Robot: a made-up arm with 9 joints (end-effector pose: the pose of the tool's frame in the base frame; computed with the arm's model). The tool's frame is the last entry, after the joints. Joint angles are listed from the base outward.
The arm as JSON. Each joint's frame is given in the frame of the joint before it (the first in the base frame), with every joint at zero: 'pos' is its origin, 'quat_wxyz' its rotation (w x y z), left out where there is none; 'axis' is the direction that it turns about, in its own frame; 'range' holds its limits. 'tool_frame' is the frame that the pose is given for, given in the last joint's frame.
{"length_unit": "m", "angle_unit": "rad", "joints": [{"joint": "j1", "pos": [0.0, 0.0, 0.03], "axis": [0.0, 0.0, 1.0], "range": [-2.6, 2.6]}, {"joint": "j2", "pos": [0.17, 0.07, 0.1], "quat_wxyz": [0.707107, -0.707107, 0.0, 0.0], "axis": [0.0, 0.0, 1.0], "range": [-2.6, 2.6]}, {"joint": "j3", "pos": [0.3, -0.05, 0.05], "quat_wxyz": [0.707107, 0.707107, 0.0, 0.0], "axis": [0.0, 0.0, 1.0], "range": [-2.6, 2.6]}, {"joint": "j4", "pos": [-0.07, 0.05, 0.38], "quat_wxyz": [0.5, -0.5, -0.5, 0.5], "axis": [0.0, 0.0, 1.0], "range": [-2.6, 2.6]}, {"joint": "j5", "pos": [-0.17, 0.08, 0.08], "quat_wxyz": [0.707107, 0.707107, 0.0, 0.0], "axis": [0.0, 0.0, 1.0], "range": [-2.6, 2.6]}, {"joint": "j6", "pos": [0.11, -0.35, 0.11], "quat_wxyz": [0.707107, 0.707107, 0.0, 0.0], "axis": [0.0, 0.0, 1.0], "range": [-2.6, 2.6]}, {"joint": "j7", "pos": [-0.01, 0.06, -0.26], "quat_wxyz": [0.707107, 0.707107, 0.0, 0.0], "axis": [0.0, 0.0, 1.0], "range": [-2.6, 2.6]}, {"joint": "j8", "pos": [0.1, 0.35, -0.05], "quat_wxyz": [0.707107, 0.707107, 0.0, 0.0], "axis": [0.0, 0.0, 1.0], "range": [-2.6, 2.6]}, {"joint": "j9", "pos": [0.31, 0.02, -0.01], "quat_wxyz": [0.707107, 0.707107, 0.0, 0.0], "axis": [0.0, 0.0, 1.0], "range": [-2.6, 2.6]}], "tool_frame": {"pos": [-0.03, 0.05, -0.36], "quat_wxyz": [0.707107, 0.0, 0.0, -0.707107]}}
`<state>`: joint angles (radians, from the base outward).
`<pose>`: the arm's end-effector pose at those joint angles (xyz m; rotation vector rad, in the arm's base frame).
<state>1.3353 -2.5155 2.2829 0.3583 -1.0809 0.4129 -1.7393 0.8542 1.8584</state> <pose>-0.3484 0.1110 -0.1107 2.1641 0.1487 1.3996</pose>
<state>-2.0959 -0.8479 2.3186 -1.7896 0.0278 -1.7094 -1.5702 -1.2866 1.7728</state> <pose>-0.5016 0.3323 0.8680 2.3479 0.6575 1.8494</pose>
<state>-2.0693 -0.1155 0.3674 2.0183 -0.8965 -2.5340 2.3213 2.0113 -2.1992</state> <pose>-0.0373 -0.0870 0.3077 1.5214 -1.5393 2.2704</pose>
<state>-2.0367 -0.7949 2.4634 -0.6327 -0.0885 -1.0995 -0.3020 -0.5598 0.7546</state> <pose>-0.1526 0.0170 0.1133 -0.2091 0.9576 1.1909</pose>
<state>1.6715 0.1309 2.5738 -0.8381 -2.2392 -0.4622 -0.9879 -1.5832 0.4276</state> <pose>-0.7628 0.1921 0.2407 -0.7417 2.0076 1.5597</pose>
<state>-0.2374 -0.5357 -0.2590 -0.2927 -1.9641 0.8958 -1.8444 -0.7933 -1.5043</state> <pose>0.3682 0.2977 1.0334 1.5401 -0.8772 -1.2767</pose>
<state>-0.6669 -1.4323 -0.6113 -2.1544 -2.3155 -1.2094 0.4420 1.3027 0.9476</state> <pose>0.3099 0.2679 -0.0197 -0.0263 0.9206 0.9900</pose>
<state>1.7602 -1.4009 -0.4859 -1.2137 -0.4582 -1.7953 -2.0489 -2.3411 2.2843</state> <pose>-0.5684 -0.6192 0.7288 -1.5081 -0.7099 -0.8035</pose>
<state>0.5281 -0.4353 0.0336 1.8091 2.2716 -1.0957 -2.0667 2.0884 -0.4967</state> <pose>-0.2481 -0.3117 0.6261 -1.1643 -0.4508 -2.0777</pose>
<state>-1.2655 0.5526 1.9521 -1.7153 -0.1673 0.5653 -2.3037 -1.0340 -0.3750</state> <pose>-0.2812 -0.8894 0.0140 -1.8333 1.0813 -1.5100</pose>
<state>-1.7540 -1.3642 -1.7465 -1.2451 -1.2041 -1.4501 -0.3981 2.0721 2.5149</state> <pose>-0.0423 -0.3098 -0.0224 0.4072 0.1918 0.3883</pose>
